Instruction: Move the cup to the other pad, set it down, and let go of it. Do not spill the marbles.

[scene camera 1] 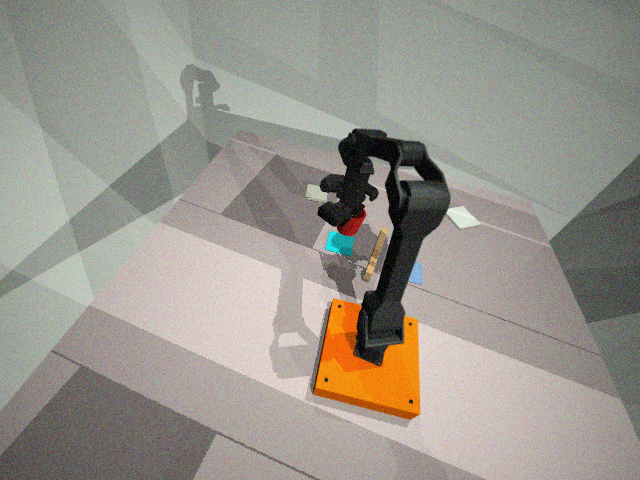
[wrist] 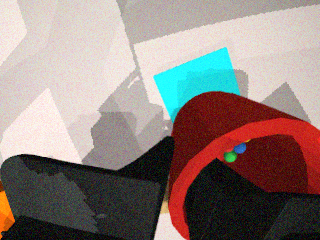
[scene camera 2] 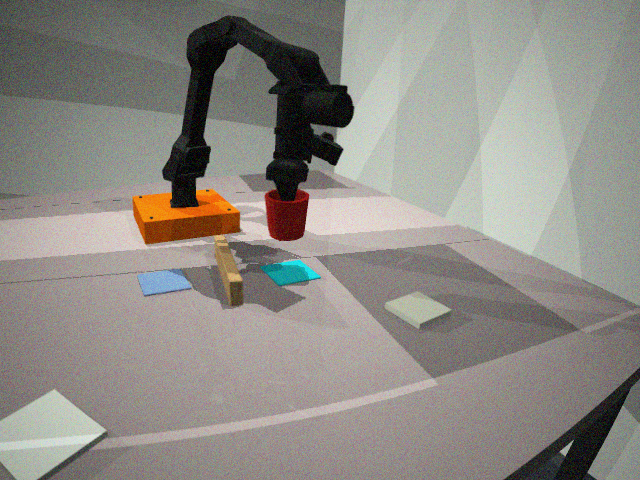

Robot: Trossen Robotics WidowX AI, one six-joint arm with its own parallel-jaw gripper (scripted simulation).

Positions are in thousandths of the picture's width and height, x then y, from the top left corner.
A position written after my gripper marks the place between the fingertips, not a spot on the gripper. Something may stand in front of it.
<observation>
my gripper: scene camera 1 535, 470; wrist 555, 606; scene camera 2 452, 439
</observation>
